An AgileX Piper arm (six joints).
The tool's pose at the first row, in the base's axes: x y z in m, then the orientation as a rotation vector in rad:
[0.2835 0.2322 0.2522 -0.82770 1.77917 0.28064]
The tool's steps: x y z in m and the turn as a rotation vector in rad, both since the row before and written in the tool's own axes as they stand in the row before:
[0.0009 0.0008 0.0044 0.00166 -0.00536 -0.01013]
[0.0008 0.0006 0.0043 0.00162 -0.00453 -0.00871]
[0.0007 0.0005 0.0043 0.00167 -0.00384 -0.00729]
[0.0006 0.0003 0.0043 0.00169 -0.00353 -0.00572]
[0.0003 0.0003 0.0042 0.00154 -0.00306 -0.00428]
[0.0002 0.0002 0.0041 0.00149 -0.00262 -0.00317]
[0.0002 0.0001 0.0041 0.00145 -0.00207 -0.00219]
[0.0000 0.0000 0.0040 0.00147 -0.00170 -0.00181]
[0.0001 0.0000 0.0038 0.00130 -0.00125 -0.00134]
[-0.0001 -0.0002 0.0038 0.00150 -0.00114 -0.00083]
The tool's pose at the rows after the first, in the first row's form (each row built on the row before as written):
[0.2861 0.2349 0.2496 -0.83385 1.76954 0.27447]
[0.2888 0.2374 0.2472 -0.83899 1.76131 0.26897]
[0.2916 0.2399 0.2449 -0.84303 1.75437 0.26410]
[0.2945 0.2423 0.2427 -0.84578 1.74844 0.26014]
[0.2974 0.2448 0.2409 -0.84752 1.74361 0.25710]
[0.3003 0.2472 0.2392 -0.84846 1.73970 0.25467]
[0.3033 0.2495 0.2376 -0.84874 1.73675 0.25272]
[0.3063 0.2518 0.2362 -0.84877 1.73432 0.25086]
[0.3091 0.2539 0.2348 -0.84864 1.73253 0.24930]
[0.3121 0.2559 0.2336 -0.84796 1.73108 0.24786]

